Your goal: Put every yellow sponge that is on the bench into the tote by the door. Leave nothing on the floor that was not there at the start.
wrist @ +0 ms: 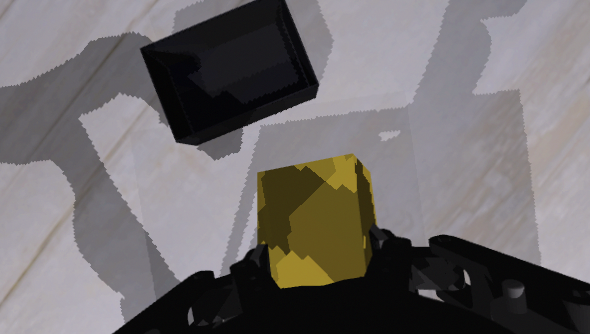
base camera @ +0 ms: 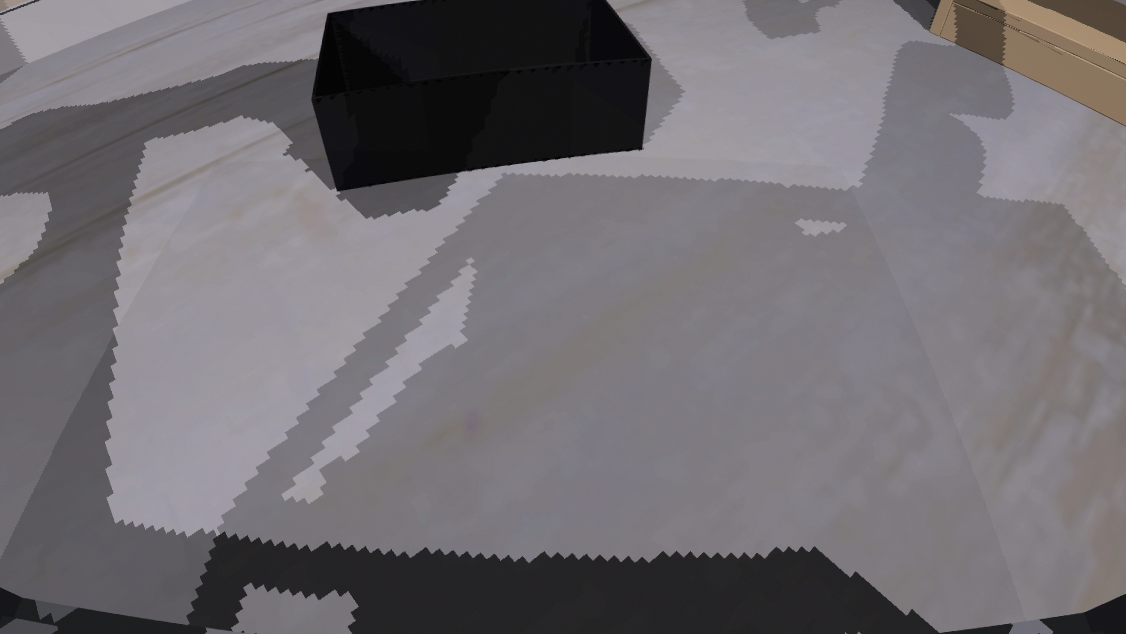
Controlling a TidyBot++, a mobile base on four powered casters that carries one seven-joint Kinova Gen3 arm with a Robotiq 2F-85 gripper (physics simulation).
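Places are measured from the arm's base along level axes (x ahead, y left, z up), in metres.
Pixels of known places: gripper, fingertip midpoint: (wrist: 318, 246).
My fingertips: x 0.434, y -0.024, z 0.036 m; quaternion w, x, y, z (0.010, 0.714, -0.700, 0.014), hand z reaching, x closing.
For each thing: its top centre in the pictures, then the offset to it from my fingertips. "*": a spot on its surface instead. Level surfaces: height alone.
- yellow sponge at its top centre: (wrist: 331, 290) dx -0.001, dy -0.001, dz +0.054 m
- black tote at its top centre: (base camera: 472, 29) (wrist: 228, 65) dx +0.260, dy +0.112, dz -0.333 m
- light wooden furniture piece at a spot on its surface: (base camera: 1055, 70) * dx +0.446, dy -0.704, dz -0.405 m
- floor at its surface level: dz -0.433 m
A yellow sponge (wrist: 320, 220) is held between the fingertips in the wrist view. My gripper (wrist: 318, 246) is shut on it, and the sponge is clear of the tote in that view. The black tote (base camera: 488, 118) (wrist: 300, 97) stands upright on the floor, at the top middle in the base camera view and at the upper left of the sponge in the wrist view. Its open top shows a dark inside, with no sponge seen in the part that shows. The gripper does not show in the base camera view. The bench does not show in either view.
A light wooden furniture piece (base camera: 1055, 70) stands at the upper right of the base camera view, right of the tote. A pale strip (base camera: 94, 27) shows at the upper left. Shadows lie across the floor (base camera: 630, 354) (wrist: 465, 165).
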